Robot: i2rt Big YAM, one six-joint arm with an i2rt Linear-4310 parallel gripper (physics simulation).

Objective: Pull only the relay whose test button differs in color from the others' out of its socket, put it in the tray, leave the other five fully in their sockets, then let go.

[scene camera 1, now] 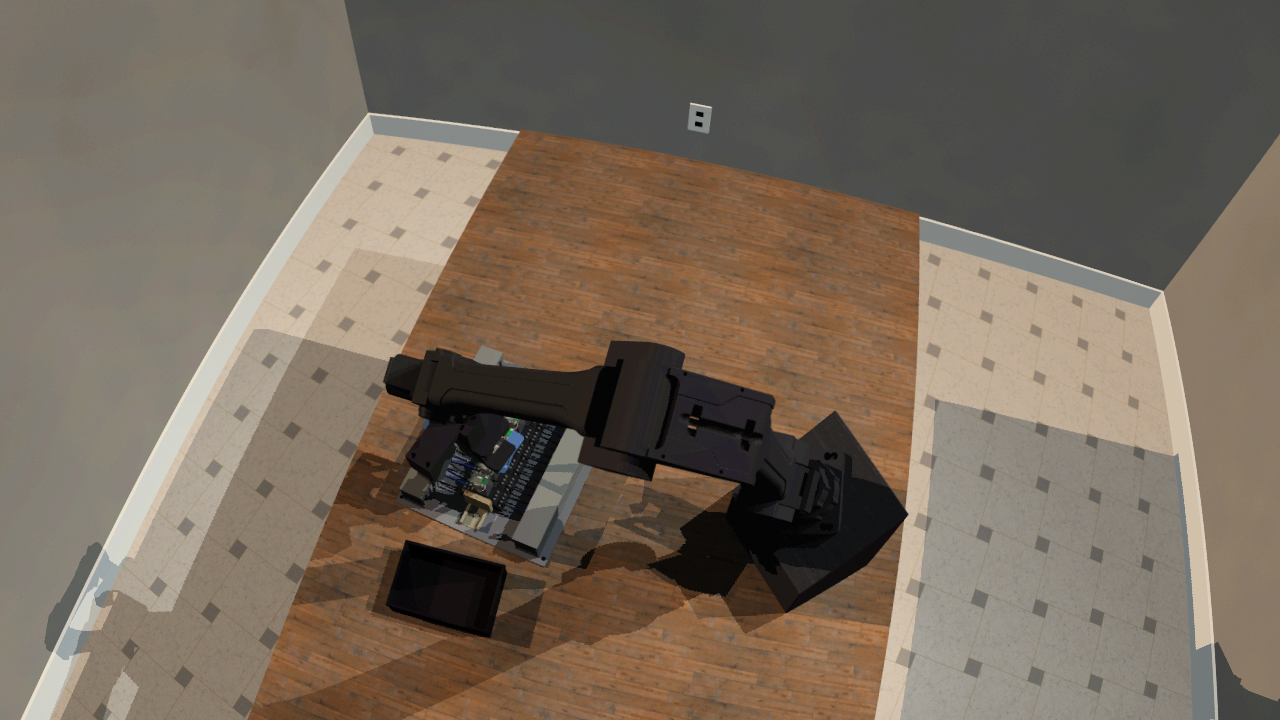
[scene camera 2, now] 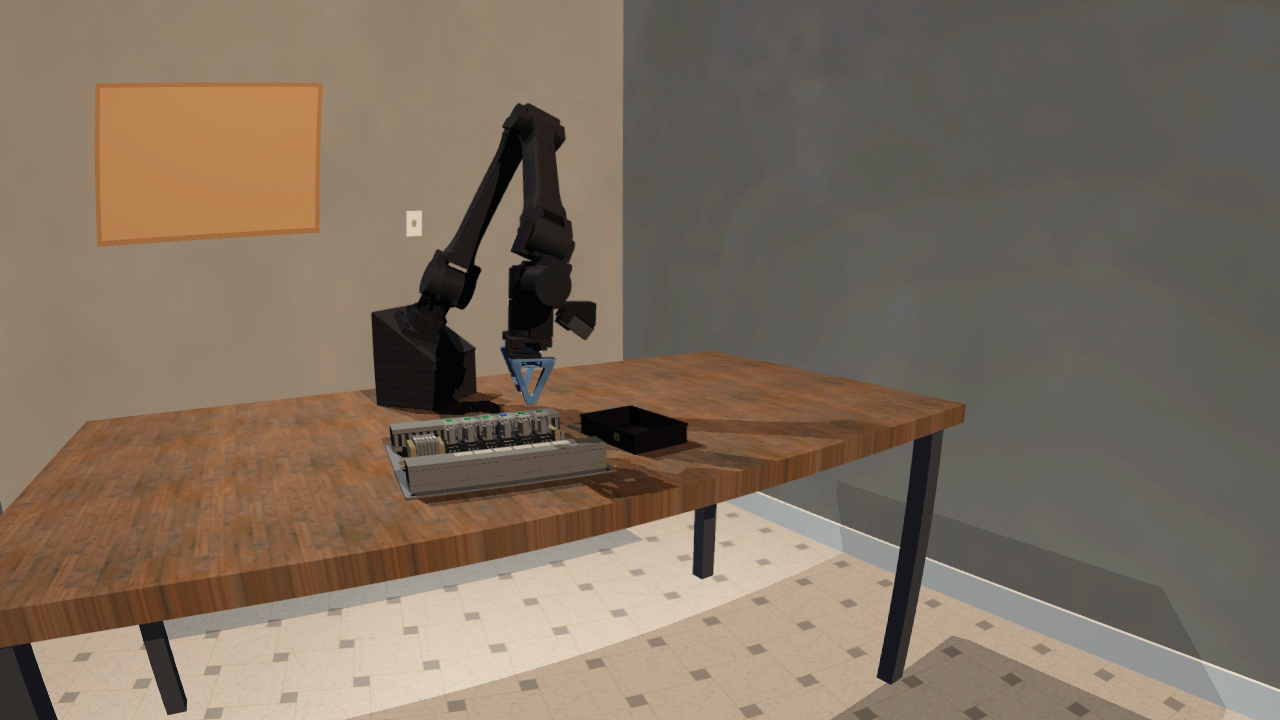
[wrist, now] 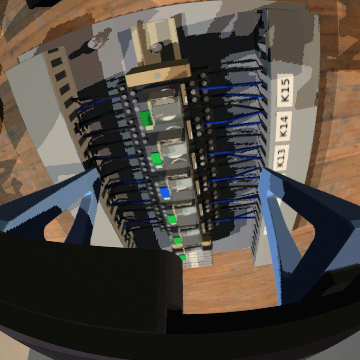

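Where they show: gripper, fingertip midpoint: (scene camera 1: pixel 479 454) (scene camera 2: pixel 526 397) (wrist: pixel 178 176); arm's base at its link origin: (scene camera 1: pixel 814 492) (scene camera 2: pixel 420 330).
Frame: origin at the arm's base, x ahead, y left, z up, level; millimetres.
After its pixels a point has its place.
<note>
My gripper (scene camera 2: pixel 526 394) {y 37, x 489, z -59 mm} (wrist: pixel 178 176) {y 37, x 489, z -59 mm} is open, with nothing between its blue fingers. It hangs above the relay row, its fingertips on either side of the row in the wrist view. The blue-button relay (scene camera 2: pixel 503 426) {y -5, x 489, z -100 mm} (wrist: pixel 182 187) {y 5, x 482, z -88 mm} stands third from the tan end clamp in the wrist view, in line with the other relays. The other relays have green buttons, such as the relay nearest the clamp (wrist: pixel 167 110) {y 66, x 490, z -88 mm} and the second relay (wrist: pixel 174 153) {y 35, x 485, z -88 mm}. The black tray (scene camera 1: pixel 445 589) {y 235, x 494, z -152 mm} (scene camera 2: pixel 657 436) {y 233, x 568, z -133 mm} stands beside the panel. In scene camera 1, the arm hides part of the row.
Grey wire ducts (scene camera 2: pixel 510 467) {y -39, x 592, z -132 mm} (wrist: pixel 292 60) {y 75, x 583, z -113 mm} run along both sides of the relay row, with labels K15, K14 and K13 on one. Blue and black wires run between sockets and ducts. The tan end clamp (wrist: pixel 158 74) {y 84, x 487, z -115 mm} stands at the row's end. The arm's black base (scene camera 1: pixel 832 528) {y 48, x -36, z -3 mm} (scene camera 2: pixel 411 358) {y -43, x 71, z -48 mm} stands behind.
</note>
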